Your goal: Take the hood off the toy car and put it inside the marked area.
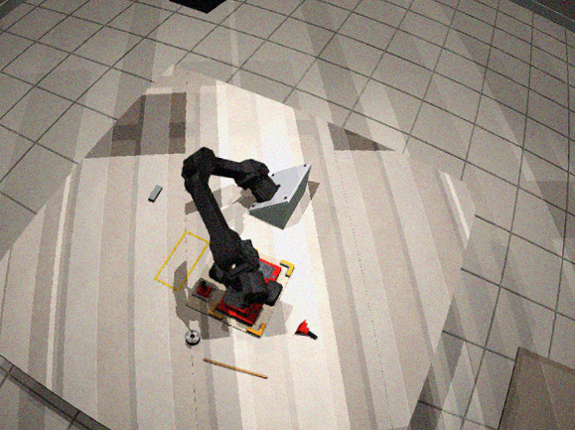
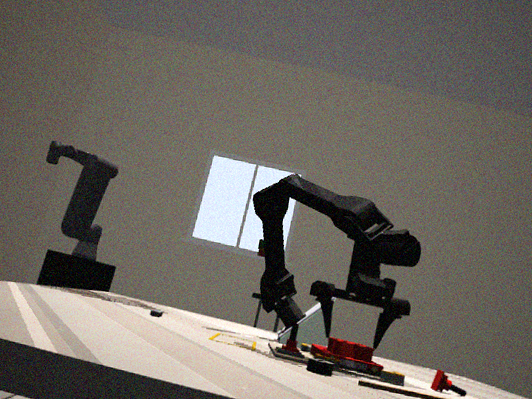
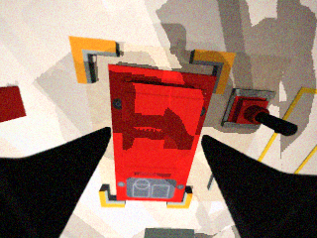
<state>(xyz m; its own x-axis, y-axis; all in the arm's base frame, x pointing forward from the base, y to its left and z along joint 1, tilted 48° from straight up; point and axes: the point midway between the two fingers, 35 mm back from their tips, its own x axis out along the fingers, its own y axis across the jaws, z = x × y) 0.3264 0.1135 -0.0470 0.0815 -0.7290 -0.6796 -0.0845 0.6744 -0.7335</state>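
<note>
My gripper tip is 10 mm above the hood. From my gripper tip the other things lie so: thin wooden stick: 180 mm ahead, 80 mm to the left, 50 mm below.
</note>
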